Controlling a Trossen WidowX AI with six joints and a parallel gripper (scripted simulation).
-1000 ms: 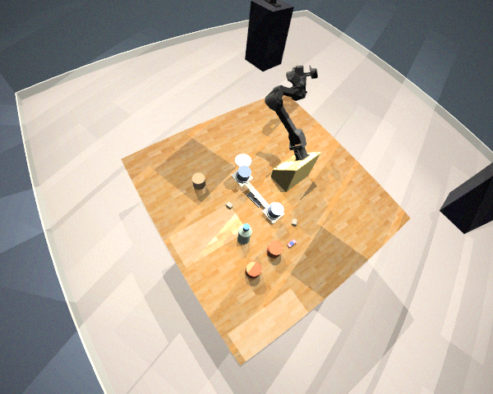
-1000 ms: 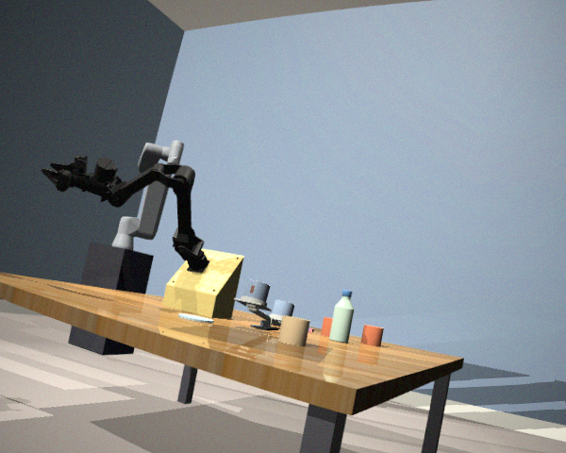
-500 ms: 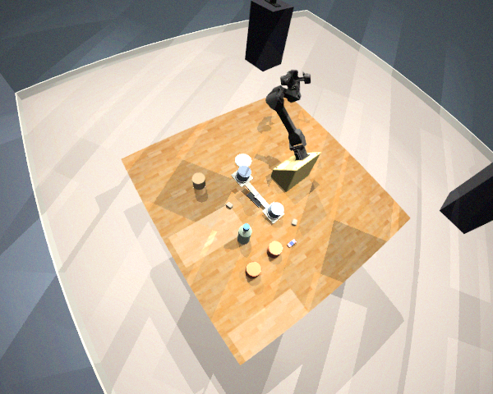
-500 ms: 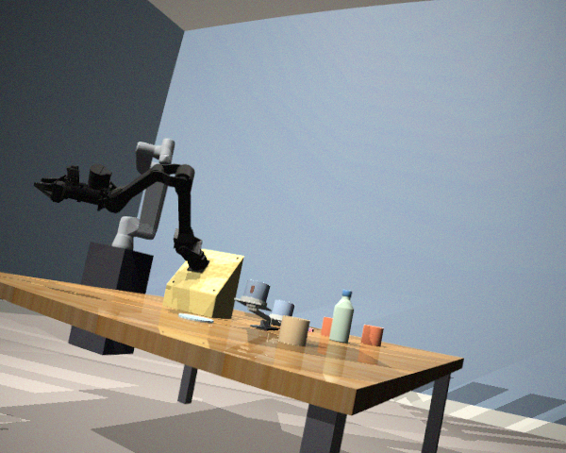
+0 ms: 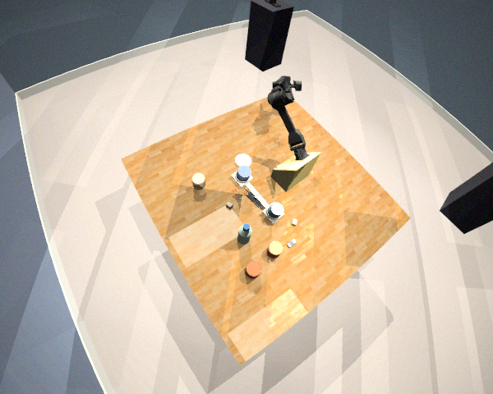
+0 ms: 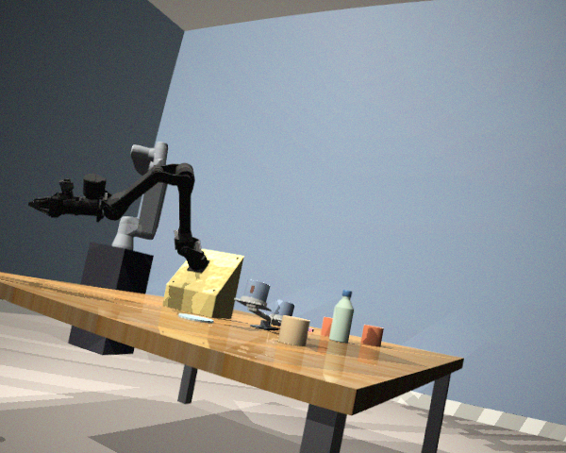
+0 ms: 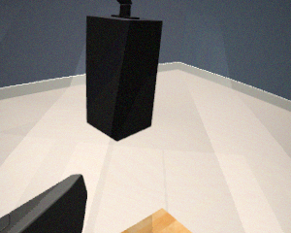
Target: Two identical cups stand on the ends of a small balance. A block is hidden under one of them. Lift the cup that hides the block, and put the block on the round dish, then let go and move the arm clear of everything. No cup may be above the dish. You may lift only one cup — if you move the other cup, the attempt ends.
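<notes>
The cup is 650 mm ahead of my gripper tip, 600 mm to the left of it and 180 mm below it. The rest, counted from my gripper tip: balance 660 mm ahead, 450 mm to the left, 210 mm below; then round dish 540 mm ahead, 230 mm below, 210 mm to the left; then balance beam 660 mm ahead, 450 mm to the left, 200 mm below.
</notes>
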